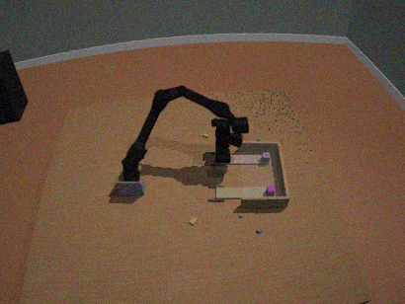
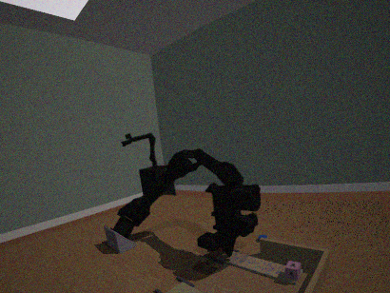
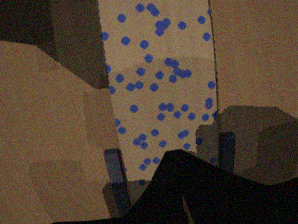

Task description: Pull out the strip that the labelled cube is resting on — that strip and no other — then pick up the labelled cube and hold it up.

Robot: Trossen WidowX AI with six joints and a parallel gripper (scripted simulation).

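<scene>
Right now my gripper tip is 190 mm short of the labelled cube, 40 mm to the left of it and 10 mm below it. From my gripper tip the other things lie so: blue piece (130 mm to the left, 60 mm ahead).
</scene>
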